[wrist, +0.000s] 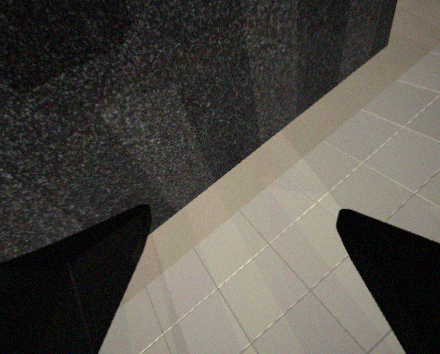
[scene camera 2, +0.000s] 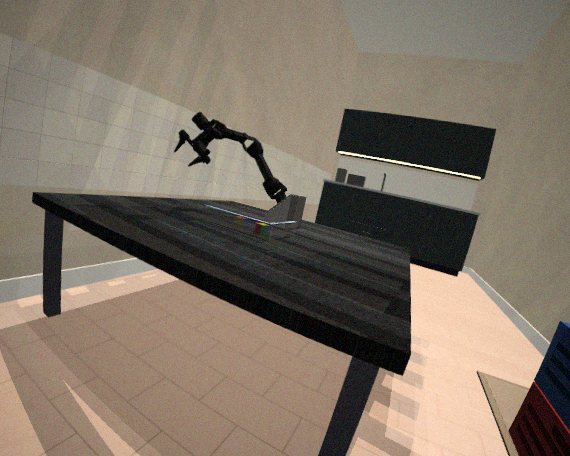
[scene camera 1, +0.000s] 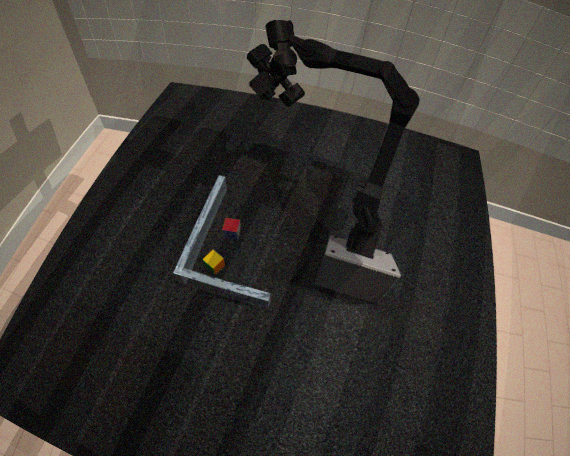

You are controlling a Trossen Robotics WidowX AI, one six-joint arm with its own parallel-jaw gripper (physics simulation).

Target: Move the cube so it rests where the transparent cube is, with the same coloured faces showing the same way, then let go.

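Pixels of known places: gripper, fingertip midpoint: (wrist: 244, 215) (scene camera 2: 181, 159); arm's base, link origin: (scene camera 2: 284, 204) (scene camera 1: 360, 251).
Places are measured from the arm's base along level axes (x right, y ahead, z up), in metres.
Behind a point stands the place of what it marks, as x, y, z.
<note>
A cube with a red top (scene camera 1: 231, 225) (scene camera 2: 241, 220) and dark blue and grey sides lies inside the corner of the L-shaped border. A cube with a yellow top (scene camera 1: 214, 259) (scene camera 2: 261, 228) and green and orange sides lies nearer the corner, turned at an angle to the border. The two are apart. Which one is the transparent cube is not clear at this size. My gripper (scene camera 1: 276, 92) {0.371, 0.385, 0.120} (scene camera 2: 183, 157) {0.371, 0.385, 0.120} (wrist: 244, 215) {0.371, 0.385, 0.120} is open and empty, high above the far part of the table and away from both cubes. Neither cube shows in the wrist view.
The pale L-shaped border (scene camera 1: 202, 222) {-0.046, 0.401, -0.045} (scene camera 2: 235, 213) {-0.041, 0.412, -0.044} runs along two sides of the cubes. The arm's grey base (scene camera 1: 355, 277) {-0.070, -0.007, 0.000} (scene camera 2: 286, 210) {-0.063, 0.078, -0.018} stands to their right in the first scene view. The dark table (scene camera 1: 350, 375) {-0.265, -0.079, -0.105} (scene camera 2: 300, 280) {-0.471, 0.649, -0.105} (wrist: 150, 125) {0.435, 0.385, -0.105} ends near a tiled wall beyond the gripper.
</note>
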